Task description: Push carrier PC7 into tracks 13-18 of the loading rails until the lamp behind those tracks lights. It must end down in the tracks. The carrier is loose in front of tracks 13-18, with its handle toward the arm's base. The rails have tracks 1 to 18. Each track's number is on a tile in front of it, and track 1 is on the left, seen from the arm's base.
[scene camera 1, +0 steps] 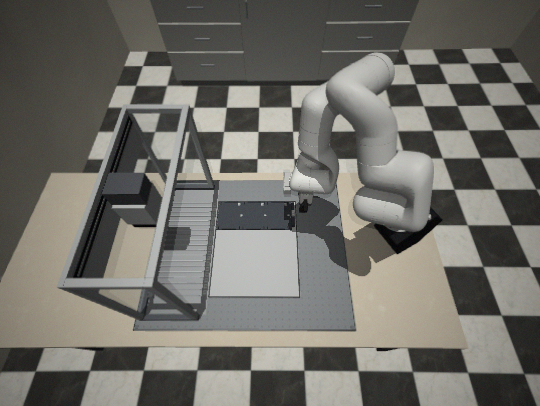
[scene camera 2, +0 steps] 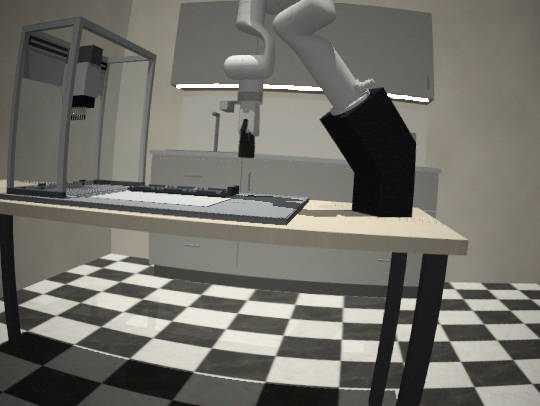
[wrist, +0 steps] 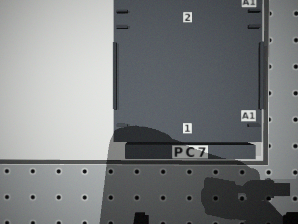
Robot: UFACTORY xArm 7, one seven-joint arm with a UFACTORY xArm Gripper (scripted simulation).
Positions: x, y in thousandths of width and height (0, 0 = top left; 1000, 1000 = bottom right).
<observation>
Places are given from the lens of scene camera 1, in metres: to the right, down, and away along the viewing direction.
carrier PC7 (scene camera 1: 468, 531): -0.08, 0.05, 1.28
pipetting head (scene camera 1: 275, 528): -0.36, 0.03, 0.89
The marked spots on the pipetting head and the carrier PC7 are 0.49 m apart.
</observation>
